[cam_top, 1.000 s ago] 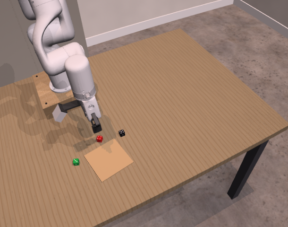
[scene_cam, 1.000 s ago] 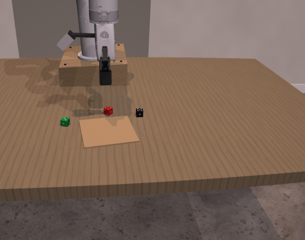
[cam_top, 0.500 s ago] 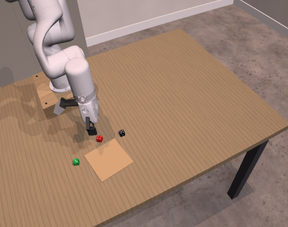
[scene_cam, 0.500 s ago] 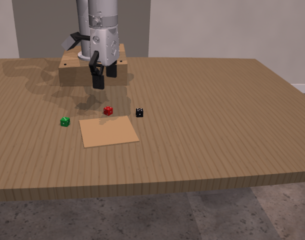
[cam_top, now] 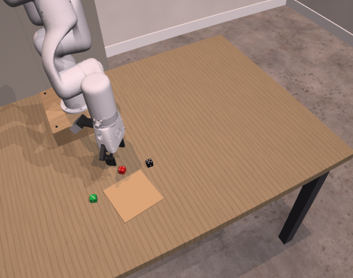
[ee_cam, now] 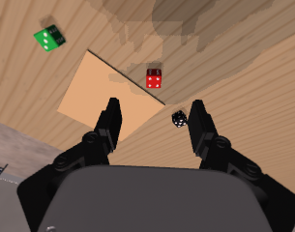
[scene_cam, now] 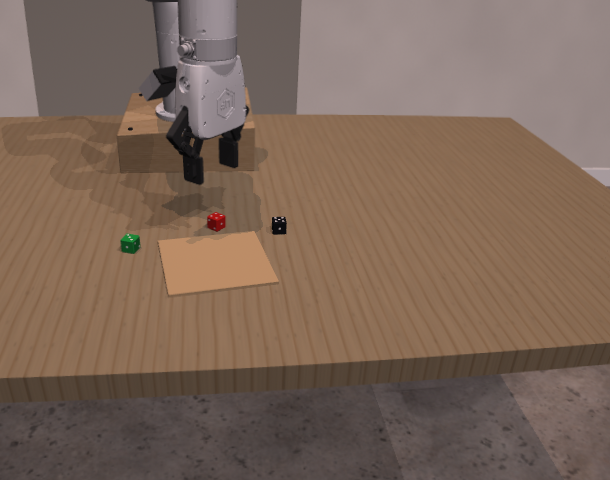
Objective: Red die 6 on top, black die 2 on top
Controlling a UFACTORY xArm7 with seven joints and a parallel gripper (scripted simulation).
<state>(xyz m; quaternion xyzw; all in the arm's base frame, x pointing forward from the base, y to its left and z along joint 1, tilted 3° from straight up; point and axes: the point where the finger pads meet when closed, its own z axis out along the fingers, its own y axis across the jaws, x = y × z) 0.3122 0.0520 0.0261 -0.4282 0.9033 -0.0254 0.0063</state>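
My gripper is now 1 cm short of the red die, 1 cm to the right of it and 9 cm above it. From my hand the other things lie so: tan mat 11 cm ahead, 1 cm to the left, 10 cm below; then green die 7 cm ahead, 11 cm to the right, 9 cm below; then black die 2 cm ahead, 10 cm to the left, 9 cm below.
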